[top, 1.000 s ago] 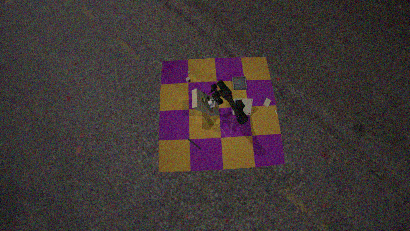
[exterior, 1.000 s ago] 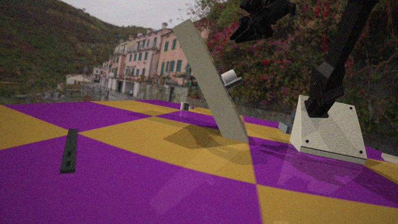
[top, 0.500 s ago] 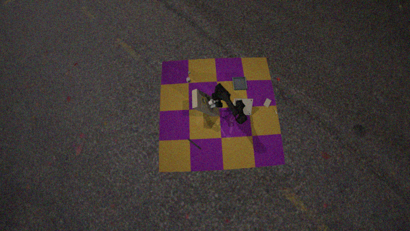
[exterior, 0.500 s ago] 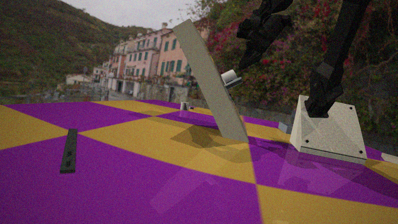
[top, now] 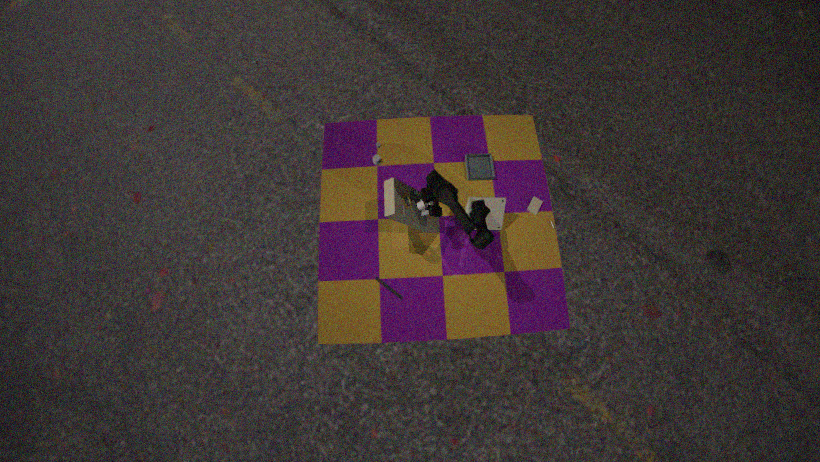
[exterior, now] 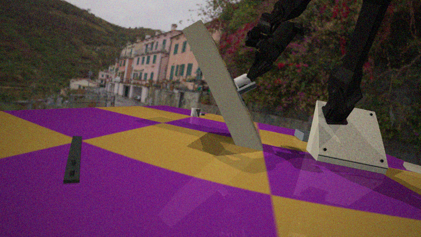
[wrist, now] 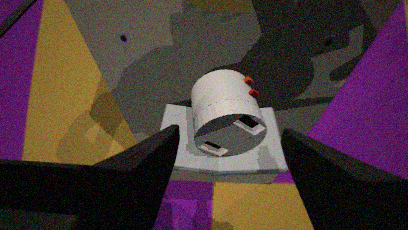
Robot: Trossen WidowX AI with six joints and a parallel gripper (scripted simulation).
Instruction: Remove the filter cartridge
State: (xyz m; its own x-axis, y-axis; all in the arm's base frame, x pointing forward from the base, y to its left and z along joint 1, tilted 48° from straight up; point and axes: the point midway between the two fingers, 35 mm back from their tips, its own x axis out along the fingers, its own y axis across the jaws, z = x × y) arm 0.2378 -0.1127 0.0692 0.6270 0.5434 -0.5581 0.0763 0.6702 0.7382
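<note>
The round filter cartridge lies 10 mm below my gripper tip and 10 mm ahead of it. From my gripper tip the other things lie so: small beige block: 620 mm behind, 180 mm below, 20 mm to the left; then grey square tray: 350 mm behind, 250 mm to the right, 170 mm below; then beige service panel: 60 mm ahead, 30 mm below.
</note>
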